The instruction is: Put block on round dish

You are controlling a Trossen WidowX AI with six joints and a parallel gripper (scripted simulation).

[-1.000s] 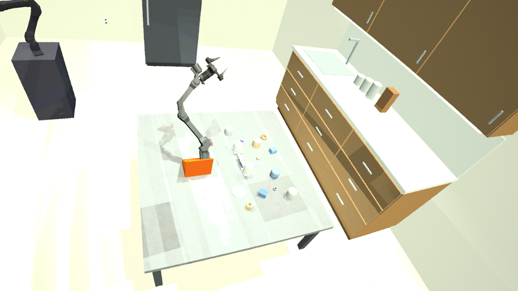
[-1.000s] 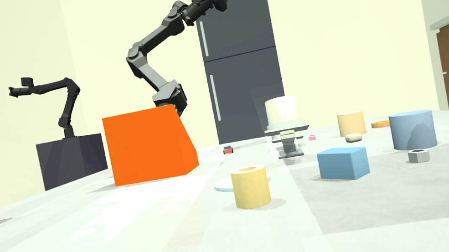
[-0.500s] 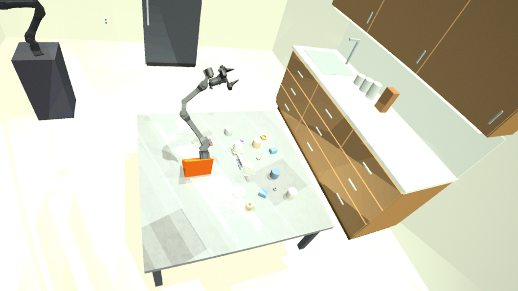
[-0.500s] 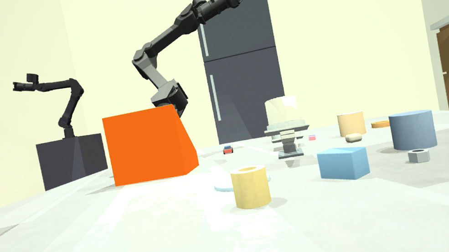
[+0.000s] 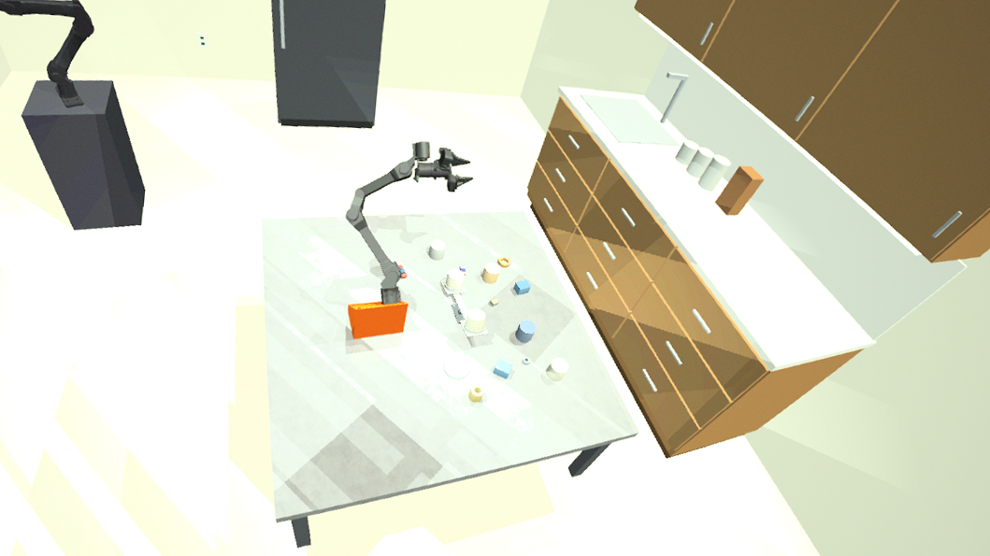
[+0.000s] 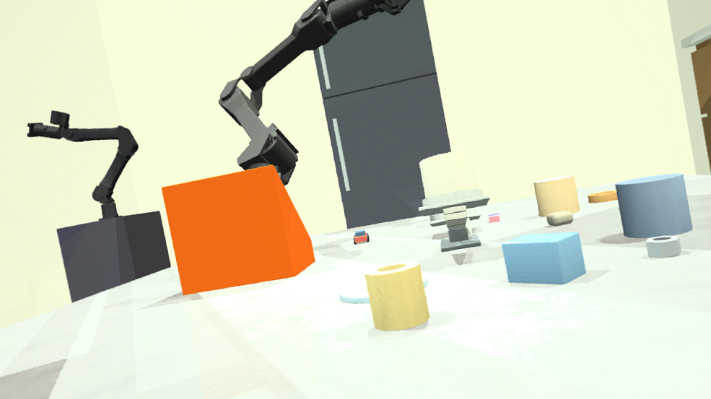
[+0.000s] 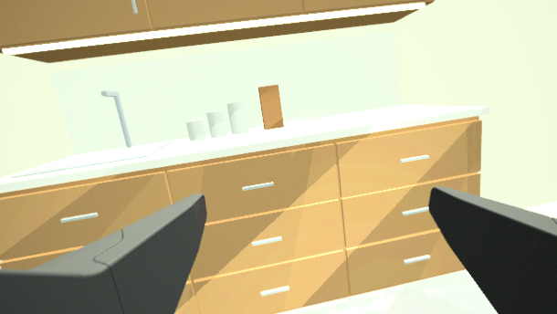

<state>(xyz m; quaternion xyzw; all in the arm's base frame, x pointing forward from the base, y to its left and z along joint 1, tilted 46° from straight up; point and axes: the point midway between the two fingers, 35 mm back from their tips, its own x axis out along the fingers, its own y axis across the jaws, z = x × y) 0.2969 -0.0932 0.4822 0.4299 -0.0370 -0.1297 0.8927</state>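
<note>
My gripper tip is now 3 cm past the pale block, 15 cm to the left of it and 48 cm above it. Also, from my gripper tip: tan cylinder: 16 cm ahead, 9 cm to the right, 49 cm below; pink-blue block: 5 cm ahead, 5 cm to the right, 52 cm below; balance: 3 cm behind, 28 cm to the right, 49 cm below.
</note>
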